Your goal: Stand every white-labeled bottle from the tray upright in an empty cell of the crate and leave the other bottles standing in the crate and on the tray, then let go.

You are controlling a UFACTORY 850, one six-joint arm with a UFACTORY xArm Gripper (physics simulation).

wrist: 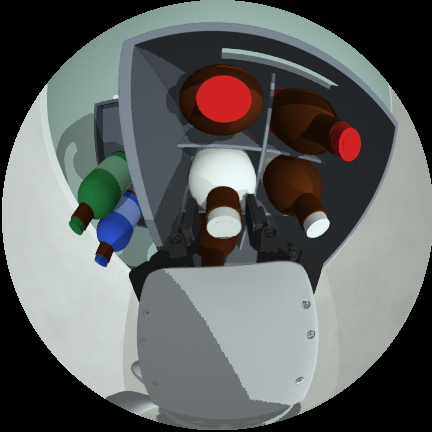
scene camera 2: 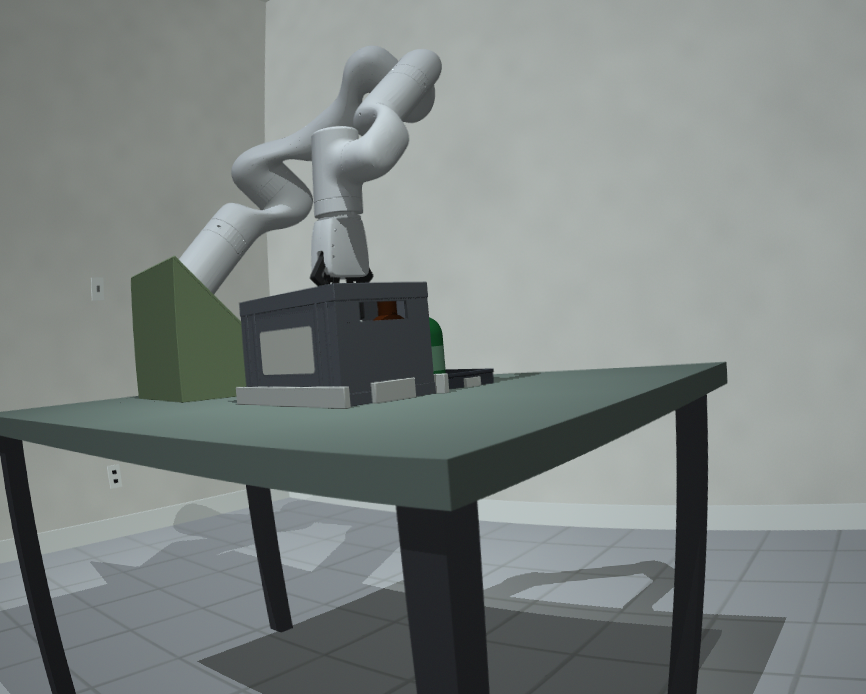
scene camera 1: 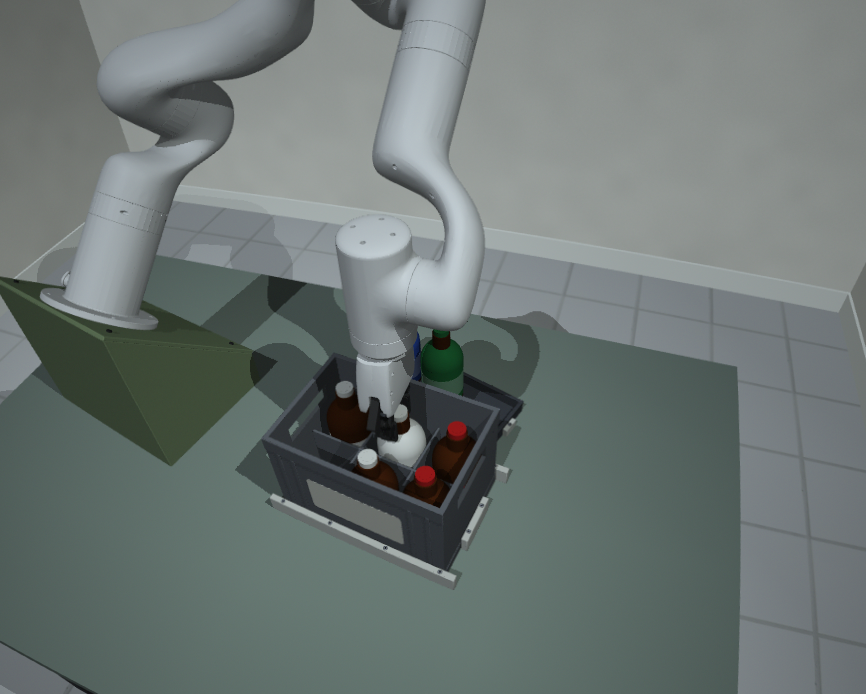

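A white-bodied bottle point(scene camera 1: 404, 446) point(wrist: 222, 170) with a brown neck and white cap stands upright in a middle cell of the grey crate point(scene camera 1: 422, 534) point(scene camera 2: 383, 354) point(wrist: 126, 100), on the tray side. My gripper point(scene camera 1: 381, 426) point(wrist: 221, 207) is open, its fingers on both sides of that bottle's neck with gaps. A green bottle point(scene camera 1: 442, 361) point(scene camera 2: 436, 347) point(wrist: 100, 190) and a blue bottle point(scene camera 1: 417, 354) point(wrist: 119, 227) stand on the dark tray point(scene camera 1: 509, 404) point(scene camera 2: 469, 374), both with pale labels in their own tints. The fingertips are hidden behind the crate in scene camera 2.
Brown bottles with white caps point(scene camera 1: 346, 419) point(wrist: 294, 182) and red caps point(scene camera 1: 453, 455) point(wrist: 222, 100) stand in the other crate cells around the gripper. The crate's end cell beside the label-side white-capped bottle is partly hidden. Pale strips point(scene camera 1: 361, 538) edge the crate's base.
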